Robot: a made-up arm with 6 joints. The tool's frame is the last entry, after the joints.
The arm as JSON. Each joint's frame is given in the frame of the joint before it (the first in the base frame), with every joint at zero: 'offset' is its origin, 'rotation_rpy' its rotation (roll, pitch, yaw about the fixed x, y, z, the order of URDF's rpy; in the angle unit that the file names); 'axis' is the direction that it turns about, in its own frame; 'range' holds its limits. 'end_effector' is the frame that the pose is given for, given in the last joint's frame.
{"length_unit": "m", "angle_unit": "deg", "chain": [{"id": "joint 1", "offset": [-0.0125, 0.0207, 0.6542], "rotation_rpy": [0.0, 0.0, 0.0], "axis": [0.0, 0.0, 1.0], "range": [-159.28, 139.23]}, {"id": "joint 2", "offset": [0.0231, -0.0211, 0.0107], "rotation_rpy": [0.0, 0.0, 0.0], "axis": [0.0, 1.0, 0.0], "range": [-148.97, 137.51]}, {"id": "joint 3", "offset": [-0.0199, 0.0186, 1.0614], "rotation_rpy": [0.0, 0.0, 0.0], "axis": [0.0, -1.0, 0.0], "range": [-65.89, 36.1]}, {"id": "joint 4", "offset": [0.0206, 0.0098, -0.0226], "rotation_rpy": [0.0, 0.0, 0.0], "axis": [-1.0, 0.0, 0.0], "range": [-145.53, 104.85]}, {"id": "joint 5", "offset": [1.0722, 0.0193, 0.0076], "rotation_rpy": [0.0, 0.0, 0.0], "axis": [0.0, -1.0, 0.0], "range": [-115.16, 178.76]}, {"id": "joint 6", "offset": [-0.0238, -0.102, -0.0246], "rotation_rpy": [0.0, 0.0, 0.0], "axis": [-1.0, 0.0, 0.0], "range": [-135.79, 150.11]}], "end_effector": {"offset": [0.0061, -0.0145, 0.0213], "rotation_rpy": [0.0, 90.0, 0.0]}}
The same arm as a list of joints. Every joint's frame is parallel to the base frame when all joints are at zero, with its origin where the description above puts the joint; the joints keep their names.
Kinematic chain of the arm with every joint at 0, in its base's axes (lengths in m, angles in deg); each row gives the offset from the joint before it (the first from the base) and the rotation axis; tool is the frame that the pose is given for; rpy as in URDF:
joint 1: xyz -0.0125 0.0207 0.6542 axis +z
joint 2: xyz 0.0231 -0.0211 0.0107 axis +y
joint 3: xyz -0.0199 0.0186 1.0614 axis -y
joint 4: xyz 0.0206 0.0098 -0.0226 axis -x
joint 5: xyz 1.0722 0.0193 0.0076 axis -y
joint 6: xyz -0.0238 -0.102 -0.0246 axis -x
tool: xyz 0.0061 -0.0145 0.0213 rpy 0 90 0
Joint limits (deg, base to tool): -159.28..139.23 -148.97..137.51 -65.89..36.1 -145.53..104.85 -115.16..178.76 -135.79..150.11

